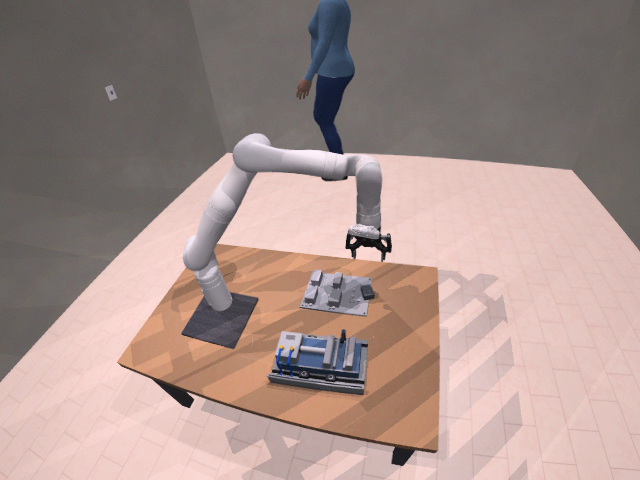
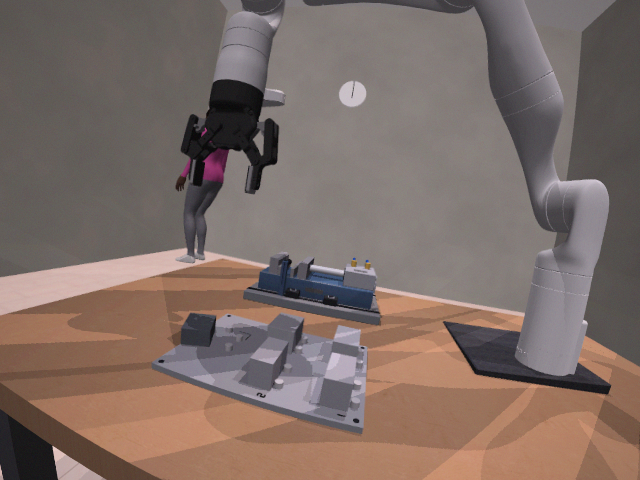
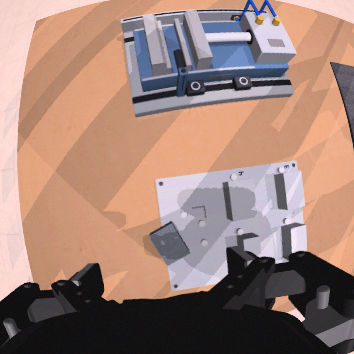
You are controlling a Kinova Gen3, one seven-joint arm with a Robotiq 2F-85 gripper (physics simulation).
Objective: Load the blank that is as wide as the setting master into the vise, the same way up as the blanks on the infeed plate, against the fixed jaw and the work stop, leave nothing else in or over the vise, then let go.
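Frame: origin at the arm's base, x ahead, y left, z up, level; millimetres.
Seen in the pictures: gripper, fingertip midpoint: (image 1: 368,258) (image 2: 221,189) (image 3: 163,270); arm's base at its link origin: (image 1: 221,301) (image 2: 540,363).
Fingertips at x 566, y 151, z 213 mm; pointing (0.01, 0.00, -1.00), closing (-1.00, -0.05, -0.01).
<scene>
Offsets run from my fingertips to a thing's top centre. "spot": to the spot under its first point. Level surfaces: height alone.
My gripper (image 1: 368,257) (image 2: 223,187) (image 3: 163,270) is open and empty, high above the infeed plate {218 mm down, 122 mm back, 14 mm left} (image 1: 325,311) (image 2: 217,384) (image 3: 170,200). The dark grey setting master {193 mm down, 4 mm back, 27 mm left} (image 1: 367,292) (image 2: 198,329) (image 3: 170,243) lies askew at that plate's end, one corner past its edge. Several light grey blanks stand on the plate, among them one blank {182 mm down, 131 mm back, 58 mm left} (image 2: 267,363) near the "2" mark and one blank {182 mm down, 118 mm back, 32 mm right} (image 3: 241,200) near the "4". The blue vise {126 mm down, 100 mm back, 293 mm right} (image 1: 315,364) (image 2: 336,296) (image 3: 160,84) shows no blank between its fixed jaw (image 3: 152,45) and moving jaw (image 3: 197,40). A post, apparently the work stop {spot: 147 mm down, 39 mm back, 205 mm right} (image 3: 182,80), stands at its side.
The vise's grey end box {spot: 130 mm down, 196 mm back, 297 mm right} (image 1: 288,343) (image 2: 359,277) (image 3: 270,45) carries yellow fittings and blue hoses. The arm's base stands on a dark mat (image 1: 206,333) (image 2: 480,356) on the wooden table {226 mm down} (image 1: 403,403) (image 2: 439,439) (image 3: 75,165). Small pegs stand up from the infeed plate beside the blanks.
</scene>
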